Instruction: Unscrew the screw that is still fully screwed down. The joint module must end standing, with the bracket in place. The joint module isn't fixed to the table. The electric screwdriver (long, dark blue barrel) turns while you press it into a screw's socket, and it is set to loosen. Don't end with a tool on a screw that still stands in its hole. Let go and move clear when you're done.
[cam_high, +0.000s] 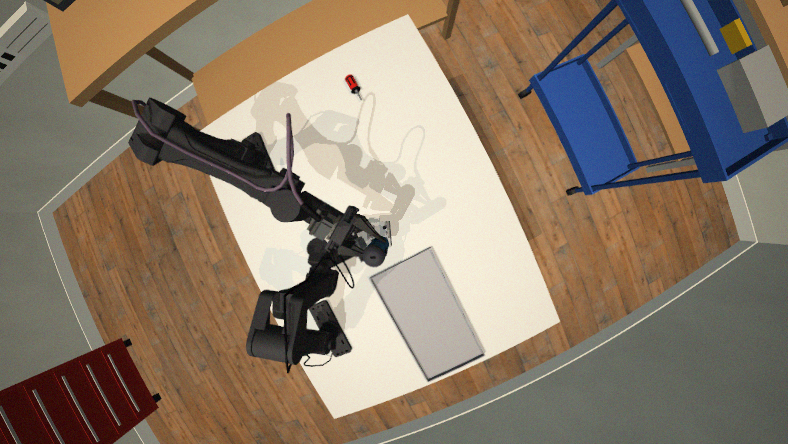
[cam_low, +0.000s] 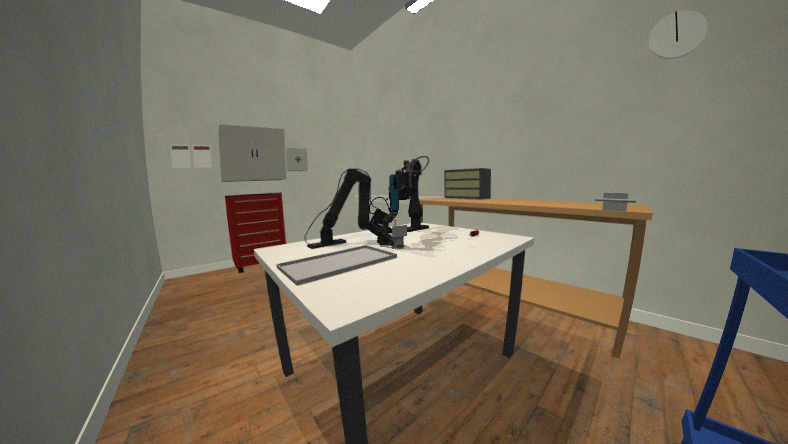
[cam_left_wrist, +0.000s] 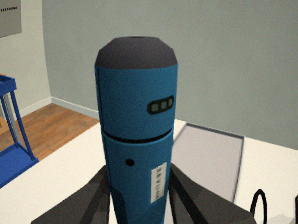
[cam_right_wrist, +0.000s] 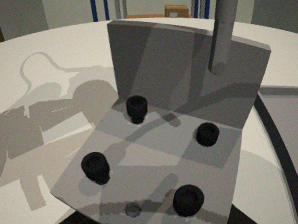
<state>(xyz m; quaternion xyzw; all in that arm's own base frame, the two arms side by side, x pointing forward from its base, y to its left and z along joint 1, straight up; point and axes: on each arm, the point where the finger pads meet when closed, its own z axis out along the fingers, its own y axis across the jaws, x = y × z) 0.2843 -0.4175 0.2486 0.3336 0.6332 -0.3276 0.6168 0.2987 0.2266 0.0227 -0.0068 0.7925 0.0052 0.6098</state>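
Right now the grey bracket is 5 cm above my right hand. The rest, counted from my right hand: flat grey tray 4 cm ahead, 32 cm to the right, 2 cm below; red-handled screwdriver 11 cm ahead, 47 cm to the left, 1 cm below.
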